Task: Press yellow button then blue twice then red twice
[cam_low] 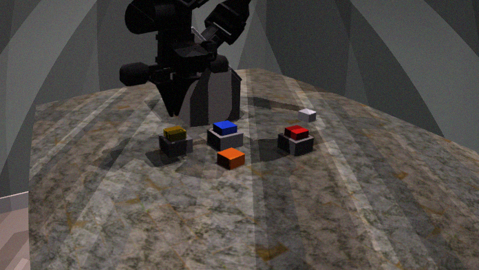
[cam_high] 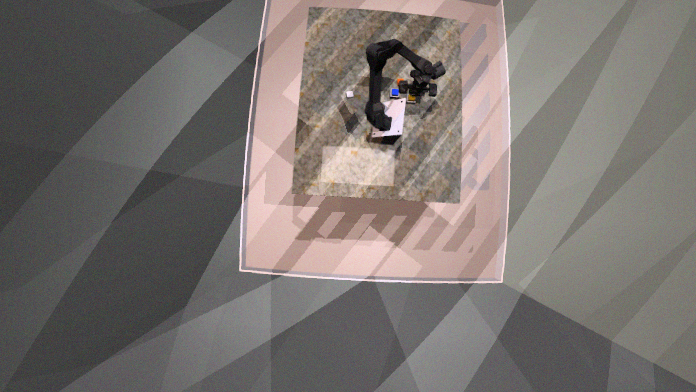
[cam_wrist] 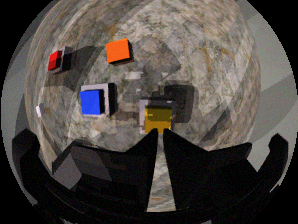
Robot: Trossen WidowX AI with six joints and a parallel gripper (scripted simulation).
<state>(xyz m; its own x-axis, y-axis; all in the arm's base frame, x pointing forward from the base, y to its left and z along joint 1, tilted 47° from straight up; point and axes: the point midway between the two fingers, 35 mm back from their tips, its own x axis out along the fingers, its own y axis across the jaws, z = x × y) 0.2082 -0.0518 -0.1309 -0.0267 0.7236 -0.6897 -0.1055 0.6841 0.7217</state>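
Right now the yellow button is 3 cm below my gripper tip. The rest, counted from my gripper tip: blue button (1 cm ahead, 9 cm to the left, 3 cm below); orange block (9 cm ahead, 7 cm to the left, 6 cm below); red button (9 cm ahead, 20 cm to the left, 3 cm below).
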